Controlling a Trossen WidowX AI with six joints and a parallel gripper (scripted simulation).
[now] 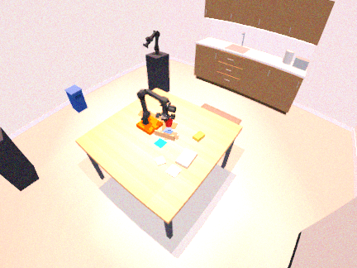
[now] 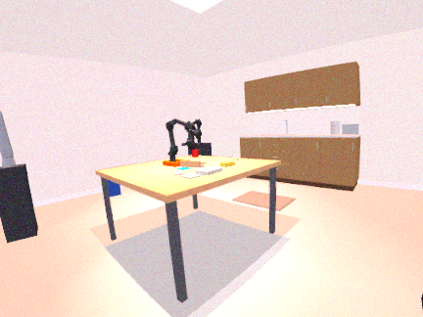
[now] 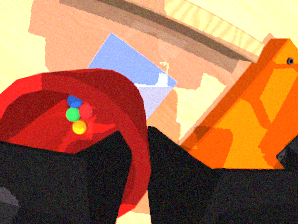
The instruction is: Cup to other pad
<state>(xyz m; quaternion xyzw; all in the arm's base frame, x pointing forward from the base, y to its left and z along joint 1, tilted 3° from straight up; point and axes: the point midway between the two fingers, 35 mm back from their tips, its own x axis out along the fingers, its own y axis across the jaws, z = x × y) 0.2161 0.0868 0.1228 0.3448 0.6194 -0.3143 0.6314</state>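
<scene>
My gripper tip is now 16 cm to the left of the cyan pad, 12 cm above it and 8 cm short of it. From my gripper tip the other things lie so: red cup 3 cm ahead, 2 cm to the left.
</scene>
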